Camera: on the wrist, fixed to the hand. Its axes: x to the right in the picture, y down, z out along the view.
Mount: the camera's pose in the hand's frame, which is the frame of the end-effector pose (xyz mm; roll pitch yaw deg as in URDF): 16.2 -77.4 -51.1 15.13 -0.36 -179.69
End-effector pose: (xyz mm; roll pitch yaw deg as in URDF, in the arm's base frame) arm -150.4 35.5 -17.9 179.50 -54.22 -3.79
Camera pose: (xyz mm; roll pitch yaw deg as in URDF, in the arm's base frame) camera -176.6 115.3 24.7 -164.80 54.58 175.68
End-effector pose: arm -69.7 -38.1 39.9 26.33 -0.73 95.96
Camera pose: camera -25.0 -16.1 -40.0 -11.19 0.54 -83.60
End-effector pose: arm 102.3 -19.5 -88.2 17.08 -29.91 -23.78
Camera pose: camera 124.0 -93.5 -142.2 -1.72 29.66 156.68
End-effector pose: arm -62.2 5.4 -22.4 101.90 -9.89 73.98
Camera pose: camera -118.1 49.7 -83.8 -86.72 10.27 -105.73
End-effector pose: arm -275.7 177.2 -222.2 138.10 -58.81 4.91
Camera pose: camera -263.6 270.3 -215.4 -122.95 59.28 -175.07
